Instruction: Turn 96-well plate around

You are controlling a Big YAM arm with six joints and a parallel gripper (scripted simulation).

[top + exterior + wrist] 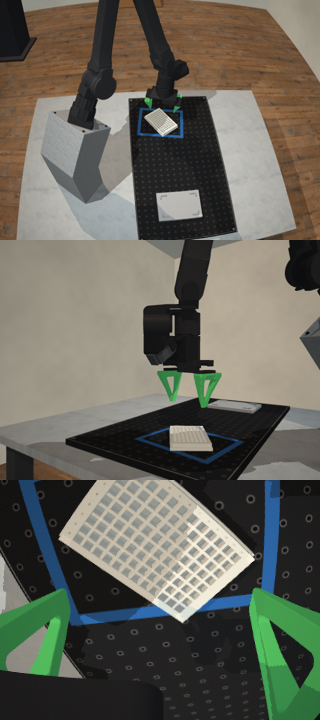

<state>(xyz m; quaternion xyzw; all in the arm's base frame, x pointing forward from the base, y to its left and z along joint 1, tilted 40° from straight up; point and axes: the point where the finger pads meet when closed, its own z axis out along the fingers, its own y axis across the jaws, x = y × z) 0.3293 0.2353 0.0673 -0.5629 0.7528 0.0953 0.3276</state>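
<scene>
The white 96-well plate is 80 mm below my hand. The rest, counted from my hand: grey plate nest N1 (70 mm ahead, 400 mm to the right, 80 mm below); A1 mark (150 mm ahead, 440 mm to the right, 80 mm below).
</scene>
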